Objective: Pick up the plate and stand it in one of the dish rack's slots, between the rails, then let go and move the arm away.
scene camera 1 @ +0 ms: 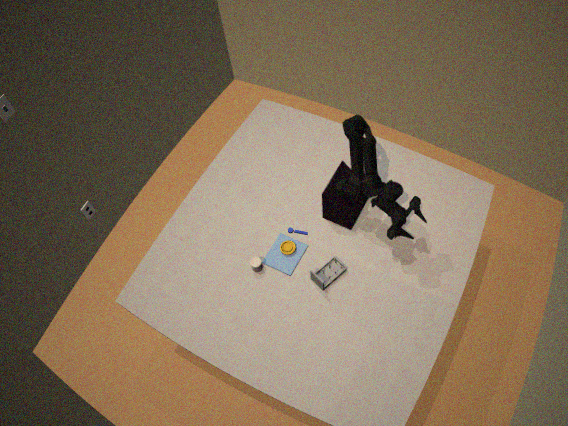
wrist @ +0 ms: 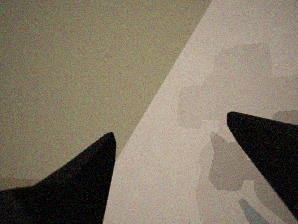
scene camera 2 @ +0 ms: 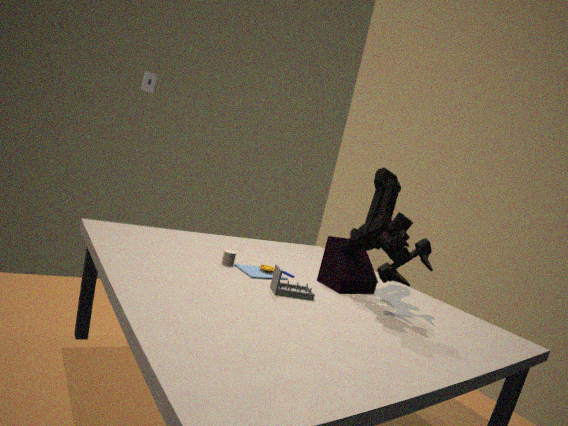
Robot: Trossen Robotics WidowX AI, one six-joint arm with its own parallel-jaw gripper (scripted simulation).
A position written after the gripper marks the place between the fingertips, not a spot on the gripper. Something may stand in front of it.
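There's nothing held in the gripper (scene camera 2: 421,278), and it's open. You'd find the gripper (scene camera 1: 420,230) in that view as well, and the wrist view has the gripper (wrist: 169,128) too.
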